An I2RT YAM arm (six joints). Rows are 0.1 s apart.
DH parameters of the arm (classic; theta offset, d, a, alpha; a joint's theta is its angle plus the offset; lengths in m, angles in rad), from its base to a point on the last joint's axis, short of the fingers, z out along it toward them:
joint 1: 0 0.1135 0.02 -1.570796
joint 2: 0 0 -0.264 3.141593
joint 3: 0.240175 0 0.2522 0
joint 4: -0.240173 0 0.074 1.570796
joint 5: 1.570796 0 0 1.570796
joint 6: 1.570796 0.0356 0 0
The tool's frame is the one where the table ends.
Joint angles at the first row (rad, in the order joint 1, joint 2, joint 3, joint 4, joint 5, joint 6):
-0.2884 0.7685 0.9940 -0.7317 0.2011 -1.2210
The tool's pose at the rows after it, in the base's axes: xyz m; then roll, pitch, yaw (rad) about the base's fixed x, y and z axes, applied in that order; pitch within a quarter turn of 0, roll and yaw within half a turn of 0:
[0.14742, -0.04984, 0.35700, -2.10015, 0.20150, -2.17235]
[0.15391, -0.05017, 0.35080, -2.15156, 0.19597, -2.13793]
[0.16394, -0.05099, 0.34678, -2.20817, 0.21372, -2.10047]
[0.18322, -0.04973, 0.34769, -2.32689, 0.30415, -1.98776]
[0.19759, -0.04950, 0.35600, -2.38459, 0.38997, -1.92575]
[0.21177, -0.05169, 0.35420, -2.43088, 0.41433, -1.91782]
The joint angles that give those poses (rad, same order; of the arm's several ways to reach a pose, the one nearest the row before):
-0.2869 0.7914 1.0047 -0.7393 0.1719 -1.2394
-0.2868 0.8206 1.0032 -0.7562 0.1290 -1.2547
-0.2869 0.8680 1.0170 -0.7714 0.0708 -1.2563
-0.2853 0.9720 1.0889 -0.8357 -0.1084 -1.2579
-0.2853 1.0505 1.1687 -0.8804 -0.2299 -1.2457
-0.2822 1.1151 1.2042 -0.8913 -0.2653 -1.2425

